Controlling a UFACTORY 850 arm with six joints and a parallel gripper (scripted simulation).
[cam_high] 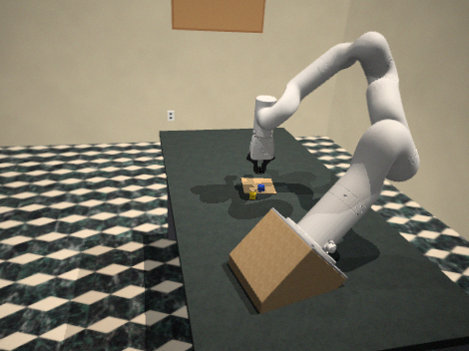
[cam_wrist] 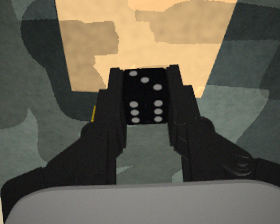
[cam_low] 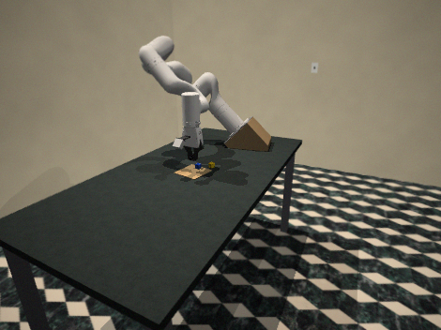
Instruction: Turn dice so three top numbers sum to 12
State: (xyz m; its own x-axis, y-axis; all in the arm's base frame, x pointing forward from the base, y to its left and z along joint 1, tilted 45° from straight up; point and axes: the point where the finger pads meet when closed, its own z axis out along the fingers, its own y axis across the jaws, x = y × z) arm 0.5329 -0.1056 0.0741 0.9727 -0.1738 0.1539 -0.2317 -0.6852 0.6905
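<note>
The tan mat is 9 cm below my hand. Round my hand: blue die: 5 cm behind, 1 cm to the left, 7 cm below; black die: 1 cm below; yellow die: 9 cm behind, 7 cm to the left, 8 cm below.
</note>
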